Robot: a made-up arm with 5 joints.
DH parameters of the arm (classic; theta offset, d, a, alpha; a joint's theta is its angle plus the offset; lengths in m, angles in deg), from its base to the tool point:
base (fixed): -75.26 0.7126 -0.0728 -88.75
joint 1: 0 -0.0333 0.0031 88.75
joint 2: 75.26 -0.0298 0.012 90
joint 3: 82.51 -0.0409 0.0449 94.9
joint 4: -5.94 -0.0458 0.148 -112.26
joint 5: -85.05 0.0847 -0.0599 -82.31
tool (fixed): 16.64 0.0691 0 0
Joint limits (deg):
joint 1: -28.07..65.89
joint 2: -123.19..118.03
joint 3: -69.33..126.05
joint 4: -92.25..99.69
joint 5: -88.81..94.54
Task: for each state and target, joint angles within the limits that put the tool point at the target. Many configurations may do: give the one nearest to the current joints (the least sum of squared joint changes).
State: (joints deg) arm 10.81 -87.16 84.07 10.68 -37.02
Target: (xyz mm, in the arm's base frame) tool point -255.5 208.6 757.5
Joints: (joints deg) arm 12.95 -75.29 73.63 35.35 -49.92
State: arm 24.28 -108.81 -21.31 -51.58 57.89
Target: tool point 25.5 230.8 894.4
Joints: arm 6.04 -72.71 7.99 -43.90 27.85
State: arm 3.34 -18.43 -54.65 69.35 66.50
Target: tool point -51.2 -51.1 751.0
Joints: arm 36.48 -7.22 -66.35 71.15 94.54
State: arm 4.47 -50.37 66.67 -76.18 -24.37
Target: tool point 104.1 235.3 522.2
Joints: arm -18.14 -62.01 67.79 -92.25 11.49
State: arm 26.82 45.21 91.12 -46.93 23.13
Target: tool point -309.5 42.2 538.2
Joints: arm 22.15 52.53 94.31 -44.54 10.84
